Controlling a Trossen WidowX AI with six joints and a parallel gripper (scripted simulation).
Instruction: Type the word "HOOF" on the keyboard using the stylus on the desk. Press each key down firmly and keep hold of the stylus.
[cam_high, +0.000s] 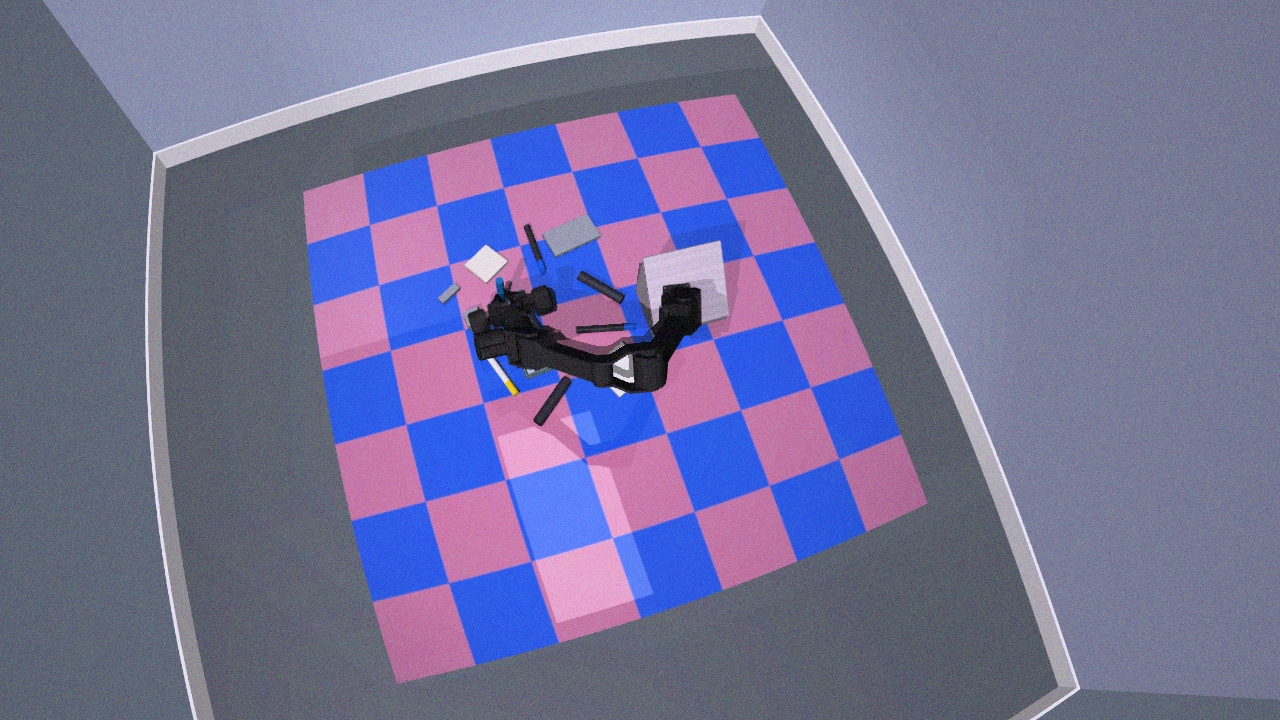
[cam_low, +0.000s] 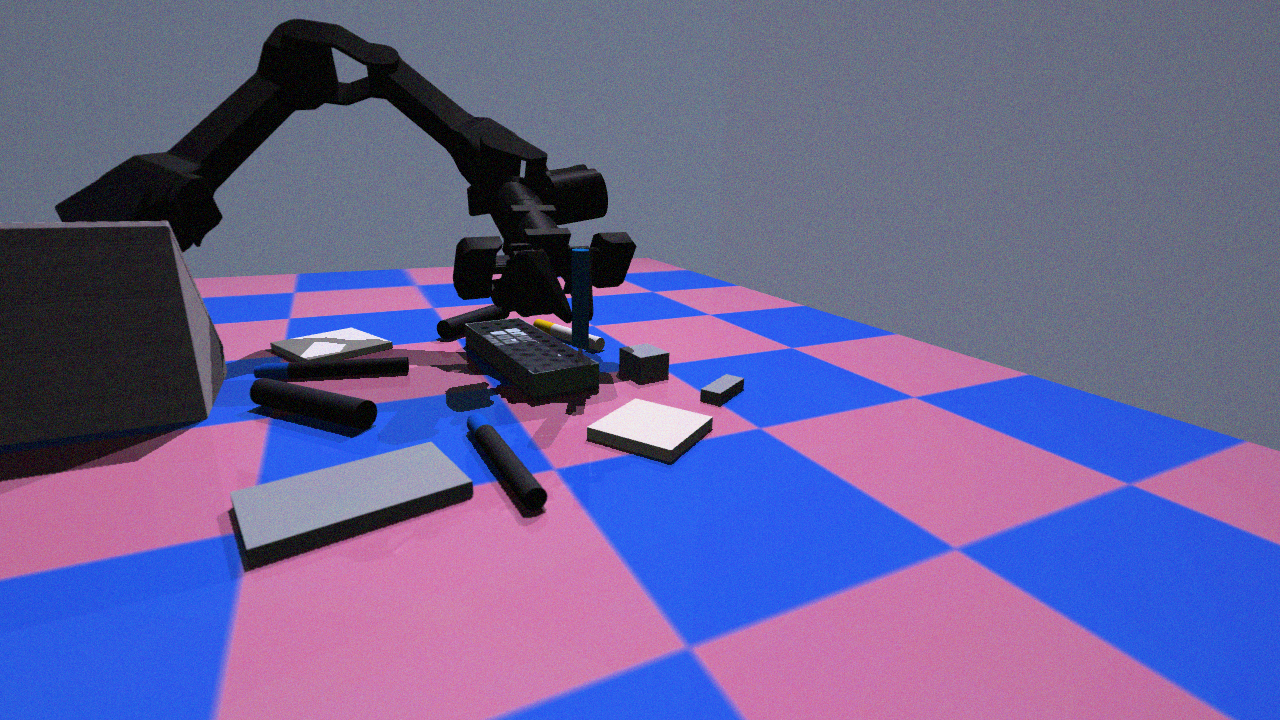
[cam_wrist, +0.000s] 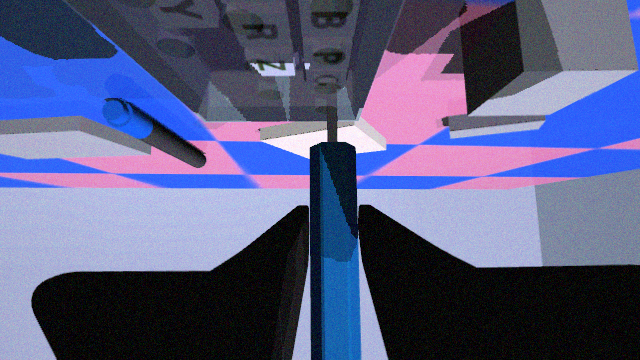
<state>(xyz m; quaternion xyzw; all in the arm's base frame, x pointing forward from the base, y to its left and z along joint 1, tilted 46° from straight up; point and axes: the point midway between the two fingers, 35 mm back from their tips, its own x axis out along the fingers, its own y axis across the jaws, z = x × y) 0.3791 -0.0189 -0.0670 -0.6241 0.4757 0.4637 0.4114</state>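
The white-and-yellow marker is 20 mm ahead of my gripper tip, 180 mm to the left of it and 60 mm below it. The rest, counted from my gripper tip: white pad: 30 mm ahead, 120 mm to the right, 60 mm below; stylus tip: 50 mm below; blue stylus: 10 mm below.
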